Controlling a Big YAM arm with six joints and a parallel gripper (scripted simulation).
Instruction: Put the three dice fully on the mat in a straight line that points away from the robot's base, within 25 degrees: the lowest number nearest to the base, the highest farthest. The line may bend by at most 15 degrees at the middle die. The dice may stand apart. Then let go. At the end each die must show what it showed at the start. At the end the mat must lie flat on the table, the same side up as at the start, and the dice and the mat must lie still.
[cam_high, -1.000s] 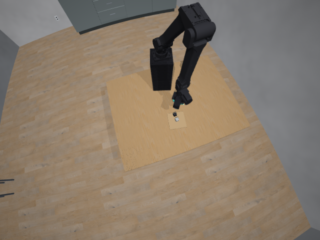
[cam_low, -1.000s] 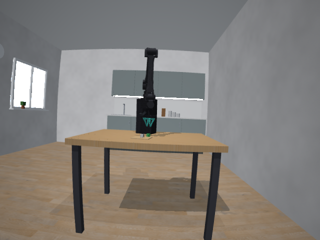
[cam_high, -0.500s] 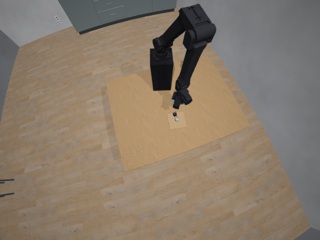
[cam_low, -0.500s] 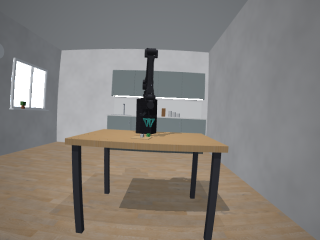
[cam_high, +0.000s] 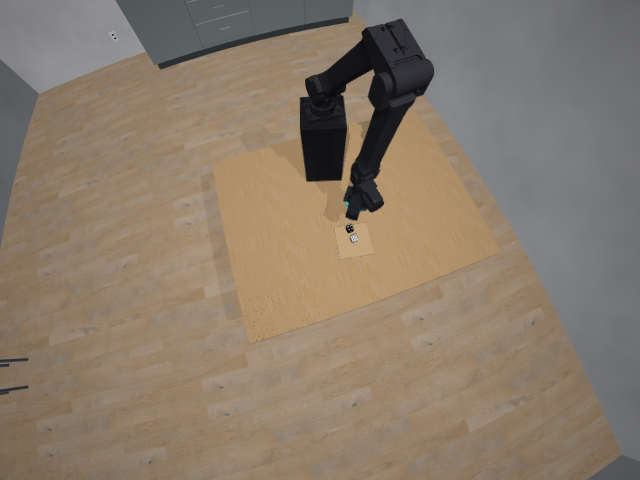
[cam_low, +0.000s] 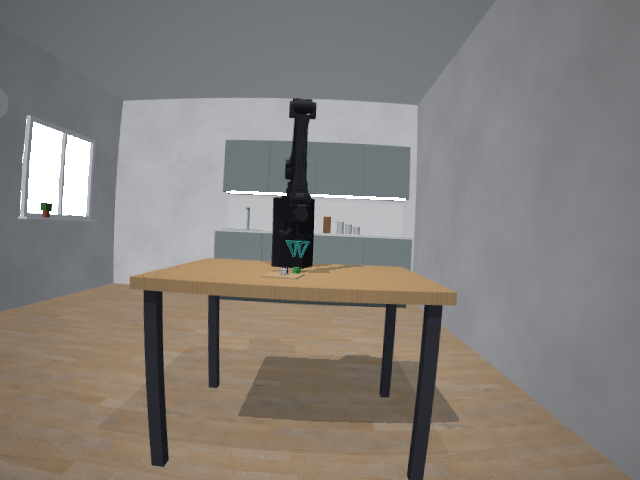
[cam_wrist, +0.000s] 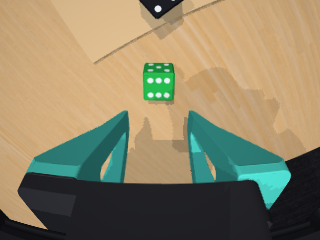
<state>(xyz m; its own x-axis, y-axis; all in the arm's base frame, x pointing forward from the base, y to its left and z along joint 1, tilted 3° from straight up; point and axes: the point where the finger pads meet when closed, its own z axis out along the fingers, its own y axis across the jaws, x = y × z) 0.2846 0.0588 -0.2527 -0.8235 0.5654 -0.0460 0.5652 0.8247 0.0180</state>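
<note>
My gripper is now 60 mm above the green die. Round my hand: mat: 110 mm ahead, 70 mm below, 40 mm to the right; then white die: 110 mm ahead, 60 mm below, 40 mm to the right; then black die: 60 mm below, 60 mm ahead, 40 mm to the right.
</note>
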